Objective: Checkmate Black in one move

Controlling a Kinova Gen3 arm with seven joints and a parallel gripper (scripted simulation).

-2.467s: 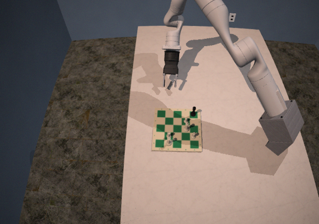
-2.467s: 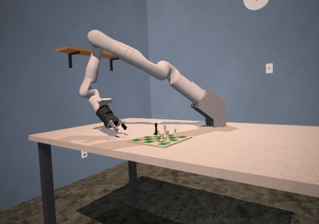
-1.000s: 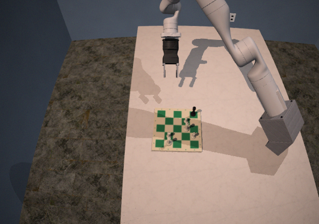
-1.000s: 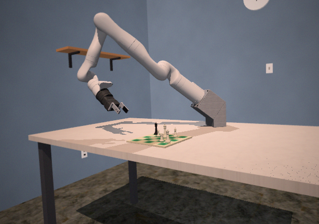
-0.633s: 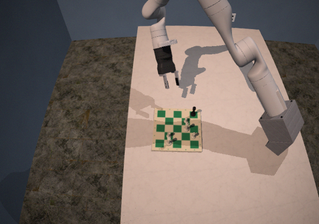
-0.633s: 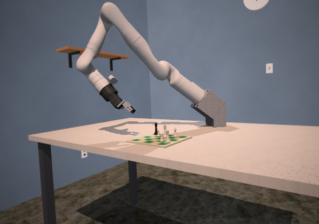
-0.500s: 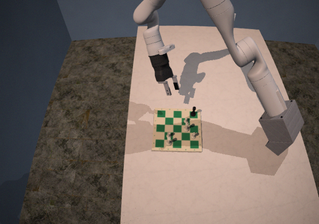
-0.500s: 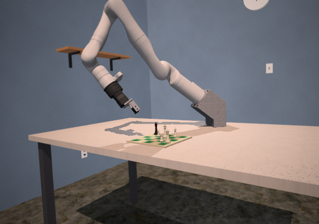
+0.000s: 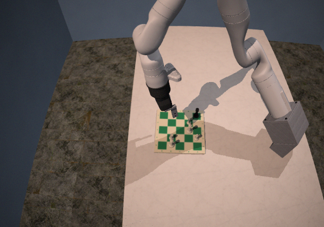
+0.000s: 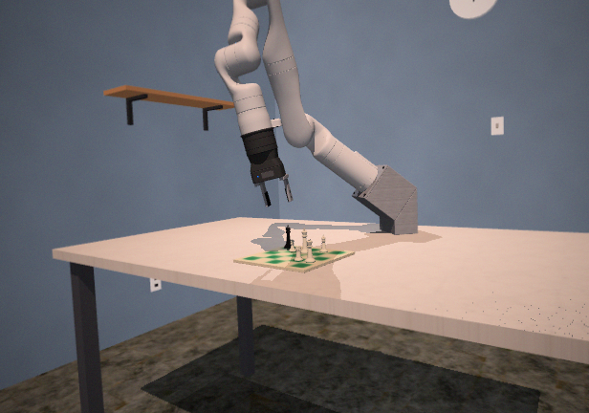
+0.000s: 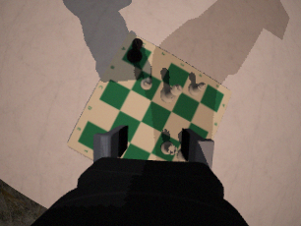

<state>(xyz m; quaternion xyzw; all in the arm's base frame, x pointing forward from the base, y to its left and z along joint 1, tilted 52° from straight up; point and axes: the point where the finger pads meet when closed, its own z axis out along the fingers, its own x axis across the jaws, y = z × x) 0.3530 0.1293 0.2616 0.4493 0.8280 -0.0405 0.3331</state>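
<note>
Now: the chessboard 4 cm behind my hand, 2 cm to the left of it and 15 cm below it. Also, from my hand: black piece (12 cm behind, 6 cm to the right, 12 cm below).
</note>
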